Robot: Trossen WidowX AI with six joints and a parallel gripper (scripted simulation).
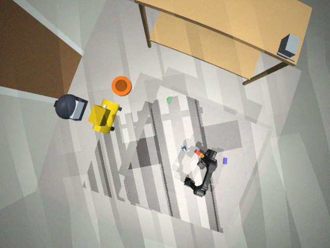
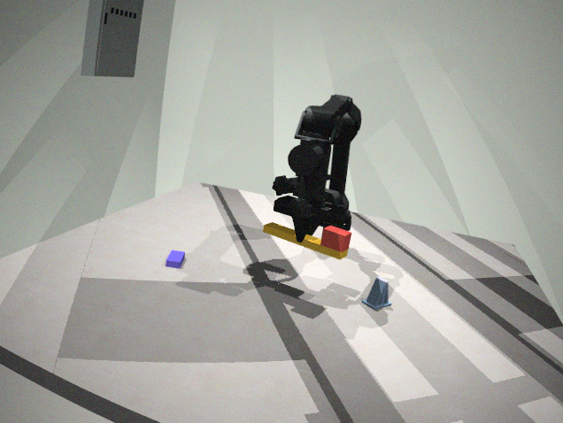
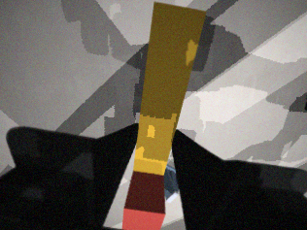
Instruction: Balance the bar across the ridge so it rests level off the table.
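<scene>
The ridge lies 1 cm behind my gripper tip, 18 cm to the left of it and 6 cm below it. The rest, counted from my gripper tip: small purple block (2 cm ahead, 29 cm to the right, 11 cm below); small green block (42 cm ahead, 51 cm to the left, 11 cm below).
</scene>
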